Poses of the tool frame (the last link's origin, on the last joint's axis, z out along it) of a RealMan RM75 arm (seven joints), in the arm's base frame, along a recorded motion.
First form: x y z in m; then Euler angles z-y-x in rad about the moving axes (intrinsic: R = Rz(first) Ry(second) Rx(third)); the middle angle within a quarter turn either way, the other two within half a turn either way.
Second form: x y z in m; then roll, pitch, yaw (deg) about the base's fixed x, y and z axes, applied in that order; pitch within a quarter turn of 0, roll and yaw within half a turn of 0. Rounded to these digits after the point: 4 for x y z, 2 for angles.
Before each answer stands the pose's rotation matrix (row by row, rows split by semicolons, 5 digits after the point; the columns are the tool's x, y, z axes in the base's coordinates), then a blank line. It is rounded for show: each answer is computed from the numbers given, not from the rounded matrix.
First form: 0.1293 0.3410 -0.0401 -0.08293 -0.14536 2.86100
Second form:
0.98605 -0.11957 0.11577; -0.08196 -0.95427 -0.28750; 0.14485 0.27400 -0.95076

0.1293 0.3410 -0.0401 163.92 -8.33 -4.75
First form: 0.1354 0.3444 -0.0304 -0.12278 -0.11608 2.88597
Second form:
0.98579 -0.14756 0.08025; -0.12165 -0.95664 -0.26467; 0.11582 0.25115 -0.96100

0.1354 0.3444 -0.0304 165.35 -6.65 -7.03
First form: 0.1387 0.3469 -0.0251 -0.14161 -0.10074 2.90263
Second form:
0.98497 -0.16069 0.06333; -0.14042 -0.95850 -0.24812; 0.10057 0.23549 -0.96666

0.1387 0.3469 -0.0251 166.31 -5.77 -8.11
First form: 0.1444 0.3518 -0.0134 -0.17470 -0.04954 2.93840
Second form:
0.98357 -0.18008 0.01269; -0.17360 -0.96278 -0.20716; 0.04952 0.20155 -0.97823

0.1444 0.3518 -0.0134 168.36 -2.84 -10.01
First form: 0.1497 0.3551 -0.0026 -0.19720 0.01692 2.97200
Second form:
0.98048 -0.19031 -0.04942; -0.19590 -0.96711 -0.16224; -0.01692 0.16876 -0.98551

0.1497 0.3551 -0.0026 170.28 0.97 -11.30
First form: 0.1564 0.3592 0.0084 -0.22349 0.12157 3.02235
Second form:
0.96793 -0.20599 -0.14378; -0.22000 -0.97140 -0.08931; -0.12127 0.11808 -0.98557

0.1564 0.3592 0.0084 173.17 6.97 -12.81
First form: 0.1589 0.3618 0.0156 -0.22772 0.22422 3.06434
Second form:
0.94980 -0.20837 -0.23338; -0.22011 -0.97515 -0.02514; -0.22235 0.07524 -0.97206

0.1589 0.3618 0.0156 175.57 12.85 -13.05
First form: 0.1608 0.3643 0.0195 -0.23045 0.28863 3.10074
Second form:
0.93329 -0.21691 -0.28621; -0.21897 -0.97541 0.02520; -0.28464 0.03915 -0.95783

0.1608 0.3643 0.0195 177.66 16.54 -13.20
